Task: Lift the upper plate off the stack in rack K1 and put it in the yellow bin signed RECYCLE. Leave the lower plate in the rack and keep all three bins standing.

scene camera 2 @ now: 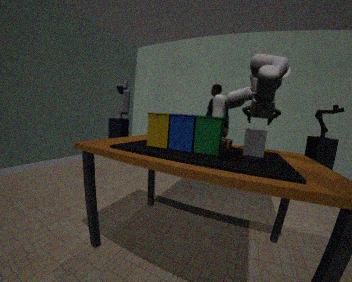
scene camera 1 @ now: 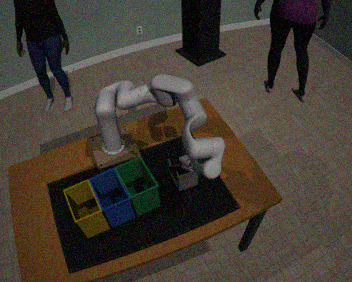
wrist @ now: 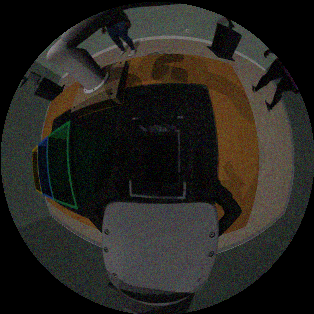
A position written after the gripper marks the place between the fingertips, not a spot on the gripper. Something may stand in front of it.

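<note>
A yellow bin point(scene camera 2: 158, 132) shares the scene with a green bin point(scene camera 1: 141, 186) and a blue bin point(scene camera 1: 111, 194). Scene camera 2 also shows the green bin point(scene camera 2: 208, 132) and the blue bin point(scene camera 2: 182, 127). In the wrist view there is the green bin point(wrist: 78, 159), and there too is the gripper point(wrist: 161, 154).
</note>
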